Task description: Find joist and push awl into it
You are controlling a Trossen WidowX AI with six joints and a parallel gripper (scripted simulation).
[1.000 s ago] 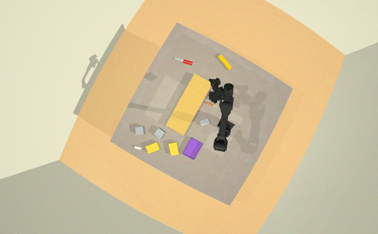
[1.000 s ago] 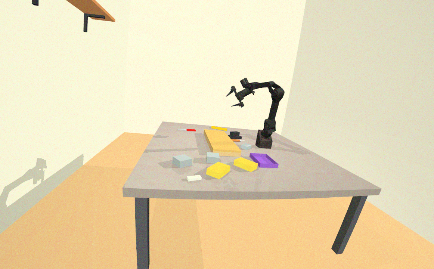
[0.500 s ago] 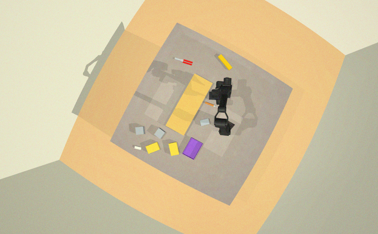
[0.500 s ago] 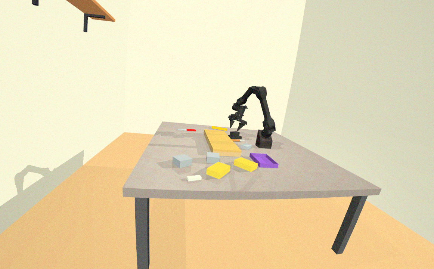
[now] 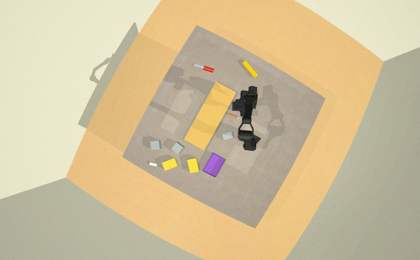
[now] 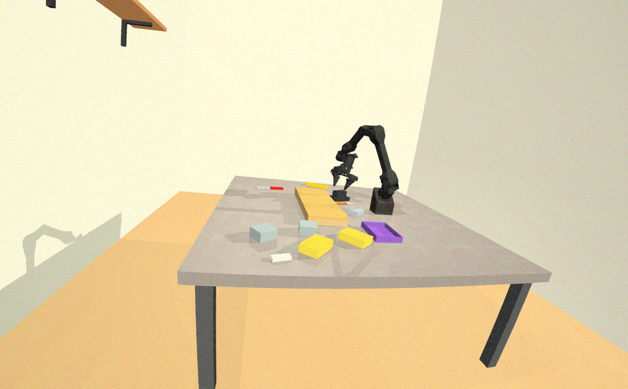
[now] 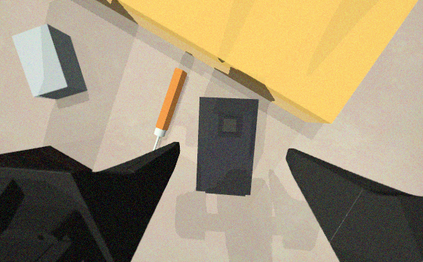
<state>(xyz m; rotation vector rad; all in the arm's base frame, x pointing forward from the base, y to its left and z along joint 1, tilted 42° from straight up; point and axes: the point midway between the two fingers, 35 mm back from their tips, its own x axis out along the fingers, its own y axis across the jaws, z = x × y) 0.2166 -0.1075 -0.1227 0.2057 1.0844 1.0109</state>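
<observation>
The stud finder is 3 cm below my gripper tip. From my gripper tip the other things lie so: yellow bar 11 cm ahead, 31 cm to the right, 6 cm below; awl 4 cm behind, 8 cm to the left, 7 cm below; purple tray 13 cm behind, 49 cm to the left, 6 cm below.
</observation>
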